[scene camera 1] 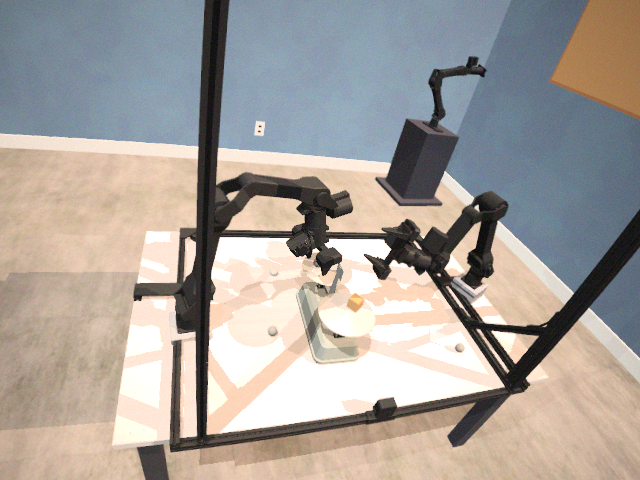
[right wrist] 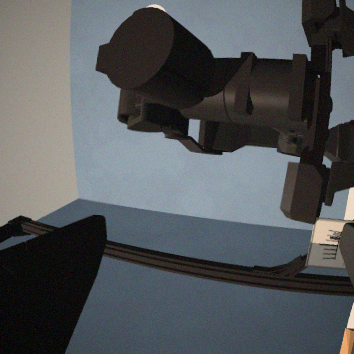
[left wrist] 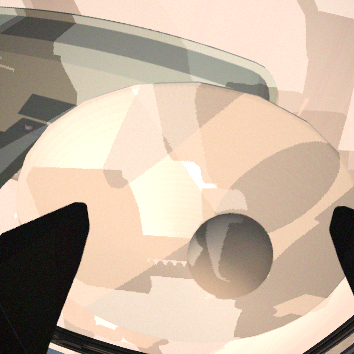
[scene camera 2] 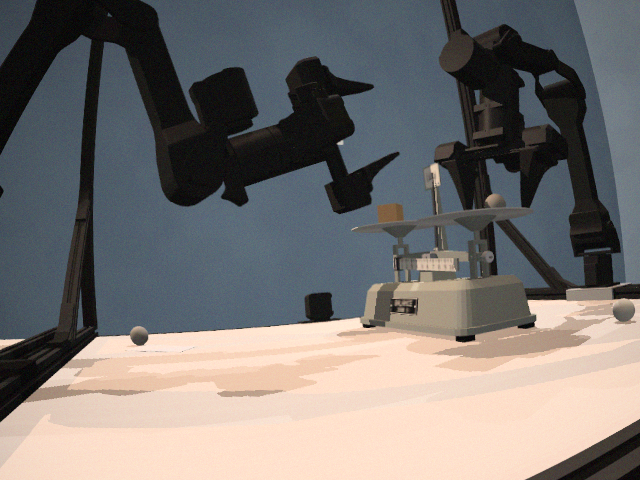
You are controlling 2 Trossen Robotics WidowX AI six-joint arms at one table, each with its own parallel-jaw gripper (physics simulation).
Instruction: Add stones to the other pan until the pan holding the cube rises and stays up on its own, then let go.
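Places are measured from the left arm's base along level axes (x up, y right, z ahead), in centimetres.
Where they show: left gripper, fingertip midpoint: (scene camera 1: pixel 316 266) (left wrist: pixel 215 218) (scene camera 2: pixel 495 213); right gripper, fingertip midpoint: (scene camera 1: pixel 372 242) (right wrist: pixel 230 233) (scene camera 2: pixel 385 119); left arm's base, link origin: (scene camera 1: pixel 188 323) (scene camera 2: pixel 599 286); right arm's base, link origin: (scene camera 1: pixel 471 281).
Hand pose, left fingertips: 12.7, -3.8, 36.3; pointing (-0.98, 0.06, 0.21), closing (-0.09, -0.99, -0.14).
Things, the pixels of their top centre, and the offset from my left fingertips, as dx, dy, dz. "*": a spot on its surface instead.
- orange cube, top centre: (right wrist: pixel 345 347) (scene camera 2: pixel 390 205) (scene camera 1: pixel 356 298) +3.8, +17.6, +3.7
- grey stone, top centre: (left wrist: pixel 230 290) (scene camera 2: pixel 494 194) +2.3, -0.7, +0.6
- loose stone, top centre: (scene camera 2: pixel 623 298) (scene camera 1: pixel 274 268) -12.0, -14.0, -7.1
- balance's upright pointer, surface spot: (scene camera 2: pixel 436 206) (scene camera 1: pixel 335 282) * +2.4, +9.7, +1.5
An orange cube (scene camera 1: pixel 355 302) (scene camera 2: pixel 390 212) sits on the near pan (scene camera 1: pixel 343 321) (scene camera 2: pixel 361 228) of a grey-green balance; in scene camera 2 this pan looks a little lower. A grey stone (scene camera 2: pixel 495 200) (left wrist: pixel 230 256) rests on the other pan (scene camera 2: pixel 518 211) (left wrist: pixel 110 140). My left gripper (scene camera 1: pixel 314 263) (scene camera 2: pixel 497 207) (left wrist: pixel 215 218) is open wide, its fingertips close above that pan on either side of the stone, touching nothing visible. My right gripper (scene camera 1: pixel 374 242) (scene camera 2: pixel 385 119) (right wrist: pixel 230 233) is open and empty, raised beyond the cube's pan. The left arm partly hides the far pan in scene camera 1.
In scene camera 1, one loose stone (scene camera 1: pixel 273 271) lies at the back left, another (scene camera 1: pixel 272 330) left of the balance base (scene camera 1: pixel 336 352) (scene camera 2: pixel 480 304), and a third (scene camera 1: pixel 459 347) at the right. The balance's upright pointer (scene camera 1: pixel 337 279) (scene camera 2: pixel 436 206) stands between the pans. Black frame bars edge the table.
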